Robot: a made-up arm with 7 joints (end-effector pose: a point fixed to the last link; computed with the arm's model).
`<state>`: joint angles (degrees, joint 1 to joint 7).
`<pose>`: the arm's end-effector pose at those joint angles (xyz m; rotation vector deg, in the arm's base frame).
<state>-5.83 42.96 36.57 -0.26 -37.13 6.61 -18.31</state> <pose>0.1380 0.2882 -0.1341 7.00 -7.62 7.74</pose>
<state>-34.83 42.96 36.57 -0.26 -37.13 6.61 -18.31</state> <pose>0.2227 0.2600 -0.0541 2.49 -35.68 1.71</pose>
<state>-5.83 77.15 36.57 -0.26 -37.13 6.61 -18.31</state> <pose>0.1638 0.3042 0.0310 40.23 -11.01 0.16</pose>
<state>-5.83 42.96 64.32 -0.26 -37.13 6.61 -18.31</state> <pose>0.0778 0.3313 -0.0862 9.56 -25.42 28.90</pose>
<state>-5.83 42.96 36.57 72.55 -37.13 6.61 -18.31</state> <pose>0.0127 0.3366 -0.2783 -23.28 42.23 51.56</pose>
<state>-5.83 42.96 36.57 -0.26 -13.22 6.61 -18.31</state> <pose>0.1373 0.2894 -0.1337 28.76 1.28 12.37</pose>
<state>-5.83 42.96 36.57 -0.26 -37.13 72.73 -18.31</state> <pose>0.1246 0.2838 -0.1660 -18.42 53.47 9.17</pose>
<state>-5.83 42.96 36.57 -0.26 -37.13 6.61 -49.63</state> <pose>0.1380 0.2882 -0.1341 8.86 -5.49 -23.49</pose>
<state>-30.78 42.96 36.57 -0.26 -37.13 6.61 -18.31</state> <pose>0.2136 0.2644 -0.0677 3.14 -31.77 2.57</pose>
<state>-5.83 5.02 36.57 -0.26 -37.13 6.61 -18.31</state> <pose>0.1135 0.1652 -0.2708 -29.95 -3.37 15.52</pose>
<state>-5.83 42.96 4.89 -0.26 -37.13 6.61 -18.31</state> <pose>0.1615 0.2184 -0.2023 3.80 12.70 -16.36</pose>
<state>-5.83 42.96 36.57 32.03 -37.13 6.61 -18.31</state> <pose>0.1020 0.3337 -0.2059 -6.23 14.30 27.51</pose>
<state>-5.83 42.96 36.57 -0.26 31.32 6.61 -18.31</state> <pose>0.1361 0.2907 -0.1318 69.08 18.62 20.43</pose>
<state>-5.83 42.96 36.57 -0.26 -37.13 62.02 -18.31</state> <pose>0.1289 0.2857 -0.1623 -14.25 43.59 9.06</pose>
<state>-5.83 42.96 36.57 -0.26 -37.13 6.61 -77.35</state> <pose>0.1380 0.2882 -0.1341 10.18 -3.29 -51.13</pose>
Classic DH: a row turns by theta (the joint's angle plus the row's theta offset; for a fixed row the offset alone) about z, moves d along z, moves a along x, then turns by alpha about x. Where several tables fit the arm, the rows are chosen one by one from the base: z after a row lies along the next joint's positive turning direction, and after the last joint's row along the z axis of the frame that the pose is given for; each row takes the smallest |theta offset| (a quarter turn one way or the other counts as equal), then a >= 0, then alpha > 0; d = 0 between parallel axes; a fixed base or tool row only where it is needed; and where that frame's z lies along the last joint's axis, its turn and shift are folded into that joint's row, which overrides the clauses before.
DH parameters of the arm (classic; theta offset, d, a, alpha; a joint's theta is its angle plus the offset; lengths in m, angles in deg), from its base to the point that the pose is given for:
base (fixed): -4.07 0 0 -74.51
joint 1: -75.12 0.0273 -0.0099 -90
joint 2: 74 0.0008 -0.009 90
joint 3: 90 -0.2471 0.0184 -90
joint 4: 90 0.002 0.0106 90
joint 5: 0 0.1337 -0.0004 -90
joint 6: -90 0 0.032 90
joint 7: 0 -0.0001 0 0

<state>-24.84 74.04 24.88 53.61 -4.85 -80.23 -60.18</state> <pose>0.1547 0.3636 -0.0205 90.93 -11.31 -38.50</pose>
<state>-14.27 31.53 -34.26 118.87 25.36 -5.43 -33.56</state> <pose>-0.0399 0.2735 -0.3099 34.25 138.49 -36.18</pose>
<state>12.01 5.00 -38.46 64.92 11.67 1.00 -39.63</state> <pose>-0.1210 0.0270 -0.3922 -4.31 96.79 -74.55</pose>
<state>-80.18 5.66 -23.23 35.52 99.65 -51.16 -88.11</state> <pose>0.3513 -0.1111 -0.0625 -154.18 -28.12 68.97</pose>
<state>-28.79 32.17 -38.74 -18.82 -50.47 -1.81 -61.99</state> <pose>0.1959 0.0253 -0.1882 -18.80 -12.86 -112.23</pose>
